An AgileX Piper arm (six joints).
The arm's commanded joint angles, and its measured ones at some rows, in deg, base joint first. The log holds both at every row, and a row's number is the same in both.
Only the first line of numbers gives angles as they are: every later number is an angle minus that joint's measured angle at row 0.
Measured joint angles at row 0:
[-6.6, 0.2, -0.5, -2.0, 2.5, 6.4]
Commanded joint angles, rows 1 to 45:
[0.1, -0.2, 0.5, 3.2, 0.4, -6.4]
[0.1, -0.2, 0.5, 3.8, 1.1, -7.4]
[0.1, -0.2, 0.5, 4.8, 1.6, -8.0]
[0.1, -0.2, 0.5, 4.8, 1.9, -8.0]
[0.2, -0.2, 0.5, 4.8, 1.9, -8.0]
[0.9, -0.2, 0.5, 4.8, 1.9, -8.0]
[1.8, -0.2, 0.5, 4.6, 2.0, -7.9]
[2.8, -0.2, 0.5, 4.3, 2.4, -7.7]
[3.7, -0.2, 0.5, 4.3, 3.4, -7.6]
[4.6, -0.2, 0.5, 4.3, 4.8, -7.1]
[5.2, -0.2, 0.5, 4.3, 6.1, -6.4]
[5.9, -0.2, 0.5, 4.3, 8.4, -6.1]
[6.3, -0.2, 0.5, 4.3, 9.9, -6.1]
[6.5, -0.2, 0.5, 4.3, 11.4, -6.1]
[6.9, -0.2, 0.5, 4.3, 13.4, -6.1]
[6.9, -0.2, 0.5, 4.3, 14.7, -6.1]
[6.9, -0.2, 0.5, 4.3, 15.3, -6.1]
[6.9, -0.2, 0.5, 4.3, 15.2, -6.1]
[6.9, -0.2, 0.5, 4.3, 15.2, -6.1]
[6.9, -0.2, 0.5, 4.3, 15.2, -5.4]
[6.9, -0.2, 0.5, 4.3, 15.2, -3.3]
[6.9, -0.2, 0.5, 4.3, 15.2, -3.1]
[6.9, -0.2, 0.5, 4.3, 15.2, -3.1]
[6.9, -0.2, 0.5, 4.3, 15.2, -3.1]
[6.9, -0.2, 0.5, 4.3, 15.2, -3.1]
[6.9, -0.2, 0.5, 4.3, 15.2, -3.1]
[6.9, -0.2, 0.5, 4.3, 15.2, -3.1]
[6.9, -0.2, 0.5, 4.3, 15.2, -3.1]
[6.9, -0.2, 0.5, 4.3, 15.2, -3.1]
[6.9, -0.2, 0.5, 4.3, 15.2, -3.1]
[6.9, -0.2, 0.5, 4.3, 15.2, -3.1]
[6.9, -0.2, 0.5, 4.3, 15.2, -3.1]
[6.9, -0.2, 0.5, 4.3, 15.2, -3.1]
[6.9, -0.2, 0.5, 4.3, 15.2, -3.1]
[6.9, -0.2, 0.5, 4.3, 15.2, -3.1]
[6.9, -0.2, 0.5, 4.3, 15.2, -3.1]
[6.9, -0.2, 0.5, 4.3, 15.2, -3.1]
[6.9, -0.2, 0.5, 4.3, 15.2, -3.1]
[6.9, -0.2, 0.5, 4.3, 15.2, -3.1]
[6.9, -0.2, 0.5, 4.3, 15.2, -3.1]
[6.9, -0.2, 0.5, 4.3, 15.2, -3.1]
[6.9, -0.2, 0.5, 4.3, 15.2, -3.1]
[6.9, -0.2, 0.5, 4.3, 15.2, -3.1]
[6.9, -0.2, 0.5, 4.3, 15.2, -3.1]
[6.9, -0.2, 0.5, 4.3, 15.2, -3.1]
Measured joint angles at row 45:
[6.6, 0.0, 0.4, 4.3, 15.4, -3.2]
